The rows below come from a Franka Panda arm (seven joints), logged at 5 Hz.
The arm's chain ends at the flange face. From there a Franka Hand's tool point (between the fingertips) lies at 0.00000 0.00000 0.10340 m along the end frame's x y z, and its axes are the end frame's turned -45 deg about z.
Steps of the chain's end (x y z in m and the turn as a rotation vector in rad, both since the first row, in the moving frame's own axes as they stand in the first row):
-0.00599 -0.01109 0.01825 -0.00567 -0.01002 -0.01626
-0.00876 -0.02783 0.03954 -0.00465 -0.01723 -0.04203
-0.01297 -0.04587 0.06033 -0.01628 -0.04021 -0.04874
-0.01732 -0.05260 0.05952 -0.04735 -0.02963 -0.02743
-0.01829 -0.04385 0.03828 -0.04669 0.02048 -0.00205
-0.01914 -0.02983 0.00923 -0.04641 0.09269 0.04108
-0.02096 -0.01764 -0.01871 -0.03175 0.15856 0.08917
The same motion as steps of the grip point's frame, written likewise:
0.00246 -0.01239 0.01824 0.00308 -0.01109 -0.01626
0.01187 -0.02676 0.03952 0.00890 -0.01547 -0.04203
0.01909 -0.04325 0.06023 0.01692 -0.03994 -0.04874
0.01934 -0.04807 0.05936 -0.01253 -0.05443 -0.02743
0.01616 -0.03903 0.03815 -0.04750 -0.01853 -0.00205
0.01073 -0.02441 0.00868 -0.09836 0.03272 0.04108
0.00625 -0.01305 -0.02006 -0.13457 0.08967 0.08917

